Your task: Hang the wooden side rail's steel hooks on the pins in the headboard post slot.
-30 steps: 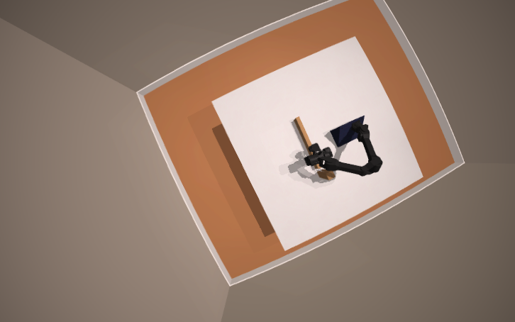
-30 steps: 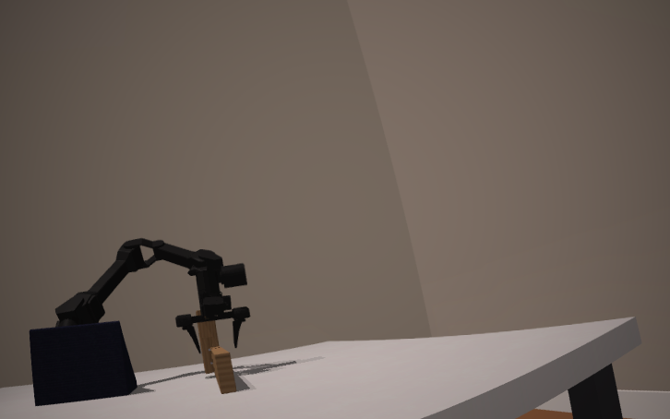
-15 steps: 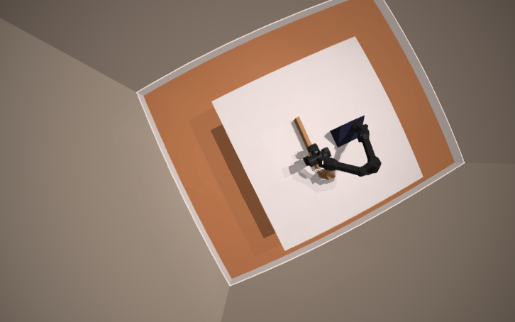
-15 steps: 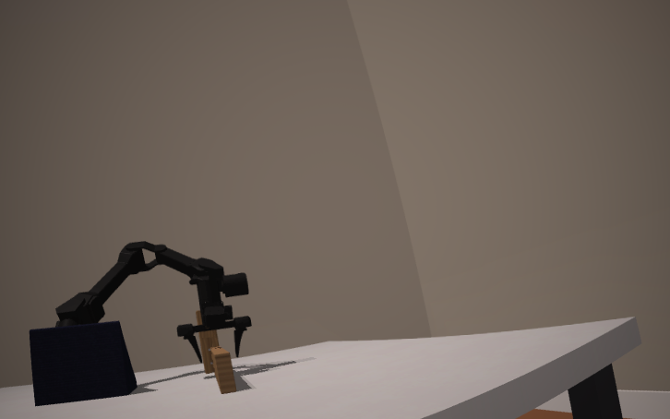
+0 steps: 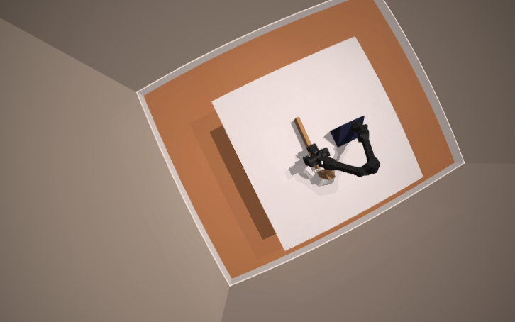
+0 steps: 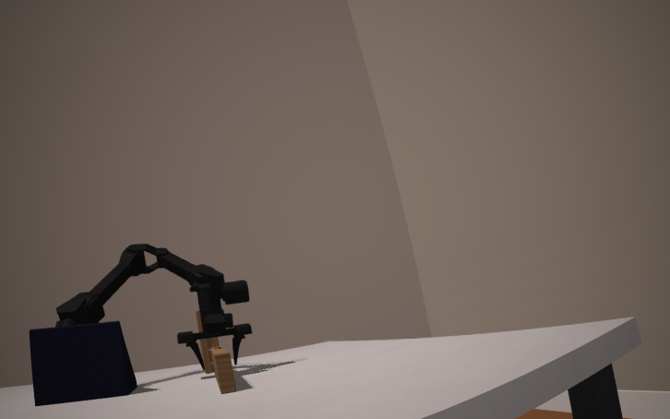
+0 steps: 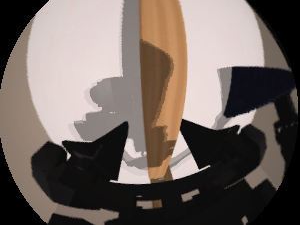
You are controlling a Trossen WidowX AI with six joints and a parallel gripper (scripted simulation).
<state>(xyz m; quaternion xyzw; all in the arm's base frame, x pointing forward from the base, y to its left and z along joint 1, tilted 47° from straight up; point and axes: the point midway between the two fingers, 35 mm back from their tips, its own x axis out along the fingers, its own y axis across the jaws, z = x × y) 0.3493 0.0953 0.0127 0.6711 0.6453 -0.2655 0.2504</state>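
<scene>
Now: gripper tip 14 cm to the right of the headboard post, 6 cm below it and 1 cm past it.
</scene>
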